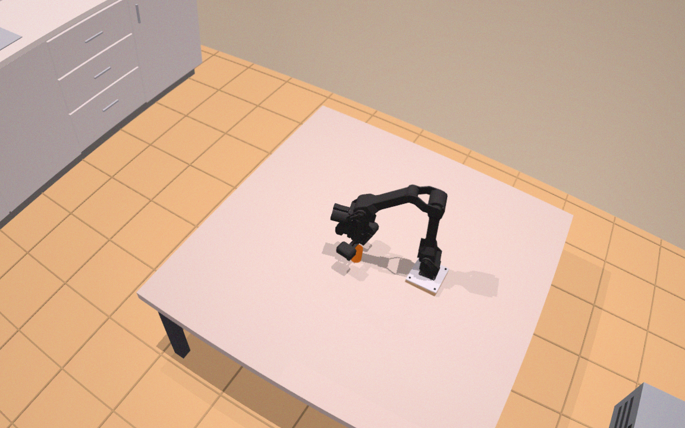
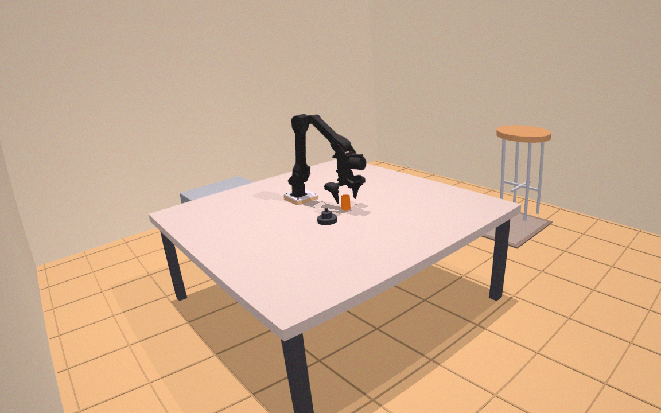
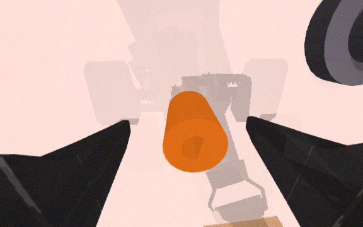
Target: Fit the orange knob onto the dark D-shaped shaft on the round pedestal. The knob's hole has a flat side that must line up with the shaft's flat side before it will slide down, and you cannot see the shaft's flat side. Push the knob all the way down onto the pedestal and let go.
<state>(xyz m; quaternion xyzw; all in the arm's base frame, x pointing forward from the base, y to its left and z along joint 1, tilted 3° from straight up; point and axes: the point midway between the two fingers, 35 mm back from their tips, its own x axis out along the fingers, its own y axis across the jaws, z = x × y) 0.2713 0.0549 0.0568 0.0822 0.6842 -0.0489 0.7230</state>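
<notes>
Right now my gripper tip is 1 cm above the orange knob. From my gripper tip the other things lie so: pedestal (4 cm ahead, 15 cm to the right, 1 cm below).
</notes>
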